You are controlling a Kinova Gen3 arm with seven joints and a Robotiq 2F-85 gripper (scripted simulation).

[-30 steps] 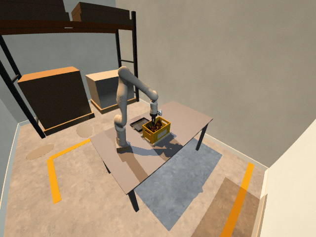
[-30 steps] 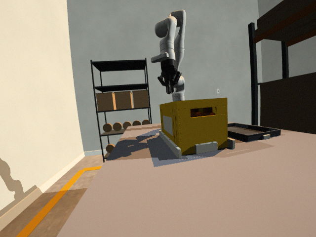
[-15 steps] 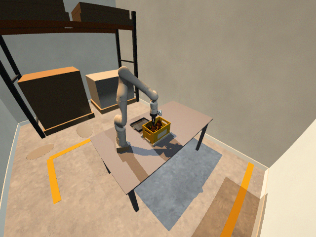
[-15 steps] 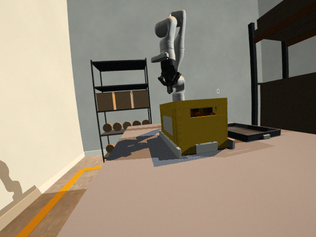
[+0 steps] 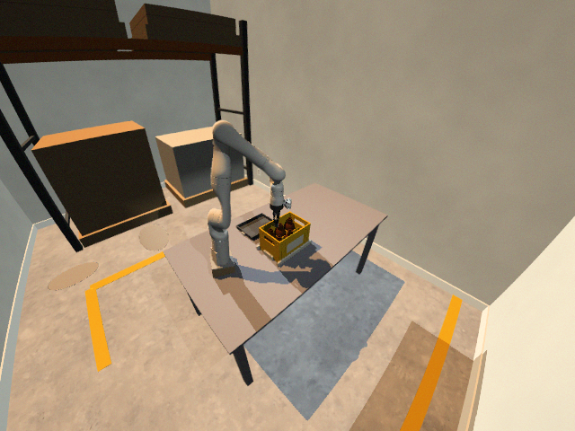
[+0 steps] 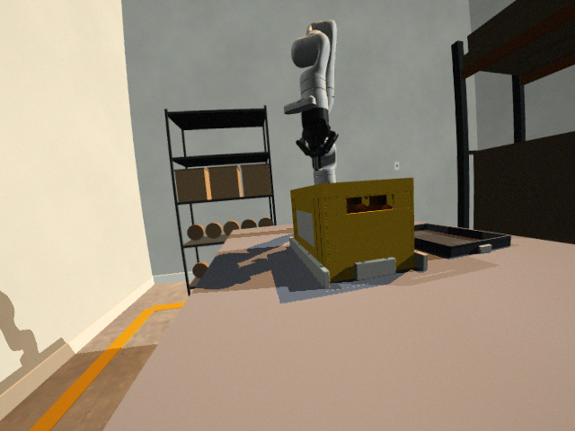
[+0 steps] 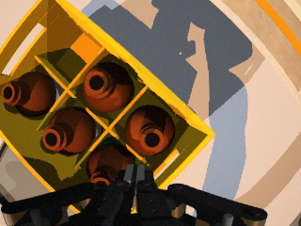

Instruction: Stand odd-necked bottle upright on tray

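The brown bottle is 15 cm below my hand and 2 cm to the right of it. Round my hand: dark tray 31 cm to the left, 23 cm below, 9 cm ahead; yellow crate 16 cm below, 9 cm ahead, 2 cm to the left.
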